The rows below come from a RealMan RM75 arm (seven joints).
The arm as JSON. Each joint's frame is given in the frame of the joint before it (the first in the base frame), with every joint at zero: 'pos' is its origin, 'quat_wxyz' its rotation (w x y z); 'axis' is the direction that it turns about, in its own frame. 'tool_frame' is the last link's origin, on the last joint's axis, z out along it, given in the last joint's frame.
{
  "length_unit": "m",
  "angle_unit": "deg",
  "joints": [
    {
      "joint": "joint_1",
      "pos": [
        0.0,
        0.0,
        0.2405
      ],
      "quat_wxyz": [
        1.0,
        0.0,
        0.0,
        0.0
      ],
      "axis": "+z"
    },
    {
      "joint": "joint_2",
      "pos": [
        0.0,
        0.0,
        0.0
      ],
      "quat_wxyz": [
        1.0,
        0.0,
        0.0,
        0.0
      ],
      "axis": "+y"
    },
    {
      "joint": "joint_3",
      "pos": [
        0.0,
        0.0,
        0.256
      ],
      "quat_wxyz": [
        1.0,
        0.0,
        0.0,
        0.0
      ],
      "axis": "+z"
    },
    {
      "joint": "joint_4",
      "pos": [
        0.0,
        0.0,
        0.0
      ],
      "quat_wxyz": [
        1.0,
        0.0,
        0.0,
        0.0
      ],
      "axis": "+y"
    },
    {
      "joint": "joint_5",
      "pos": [
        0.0,
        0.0,
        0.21
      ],
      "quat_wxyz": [
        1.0,
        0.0,
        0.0,
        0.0
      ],
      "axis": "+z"
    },
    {
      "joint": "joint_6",
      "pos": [
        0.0,
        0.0,
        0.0
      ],
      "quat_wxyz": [
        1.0,
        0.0,
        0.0,
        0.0
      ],
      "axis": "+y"
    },
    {
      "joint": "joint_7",
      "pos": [
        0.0,
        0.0,
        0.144
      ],
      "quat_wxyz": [
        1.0,
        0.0,
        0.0,
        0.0
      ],
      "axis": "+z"
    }
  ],
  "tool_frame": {
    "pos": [
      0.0,
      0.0,
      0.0
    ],
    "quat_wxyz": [
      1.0,
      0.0,
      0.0,
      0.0
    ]
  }
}
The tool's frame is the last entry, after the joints.
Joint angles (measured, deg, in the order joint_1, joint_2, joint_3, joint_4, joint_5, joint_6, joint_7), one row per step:
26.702 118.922 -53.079 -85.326 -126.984 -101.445 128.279
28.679 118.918 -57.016 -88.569 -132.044 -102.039 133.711
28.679 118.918 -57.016 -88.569 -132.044 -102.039 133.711
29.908 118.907 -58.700 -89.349 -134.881 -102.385 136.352
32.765 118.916 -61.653 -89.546 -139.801 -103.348 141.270
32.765 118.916 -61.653 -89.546 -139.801 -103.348 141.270
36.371 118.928 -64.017 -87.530 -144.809 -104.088 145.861
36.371 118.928 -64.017 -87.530 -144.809 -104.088 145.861
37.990 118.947 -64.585 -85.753 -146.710 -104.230 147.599
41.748 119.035 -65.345 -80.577 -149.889 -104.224 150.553
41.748 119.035 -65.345 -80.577 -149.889 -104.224 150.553
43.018 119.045 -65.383 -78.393 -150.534 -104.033 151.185
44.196 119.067 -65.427 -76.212 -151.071 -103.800 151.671
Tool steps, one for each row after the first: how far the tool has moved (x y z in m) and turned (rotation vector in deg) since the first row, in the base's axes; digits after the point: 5 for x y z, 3 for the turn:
-0.01376 0.00412 -0.00440 -0.948 -5.535 -1.432
-0.01376 0.00412 -0.00440 -0.948 -5.535 -1.432
-0.01866 0.00680 -0.00697 -1.309 -8.239 -2.684
-0.02838 0.01234 -0.01343 -2.328 -12.736 -5.233
-0.02838 0.01234 -0.01343 -2.328 -12.736 -5.233
-0.03576 0.02030 -0.02150 -3.371 -17.011 -8.501
-0.03576 0.02030 -0.02150 -3.371 -17.011 -8.501
-0.03702 0.02417 -0.02555 -3.949 -18.449 -10.301
-0.03959 0.03261 -0.03663 -5.857 -20.887 -13.774
-0.03959 0.03261 -0.03663 -5.857 -20.887 -13.774
-0.04005 0.03540 -0.04097 -6.720 -21.364 -14.771
-0.04026 0.03777 -0.04549 -7.634 -21.810 -15.648

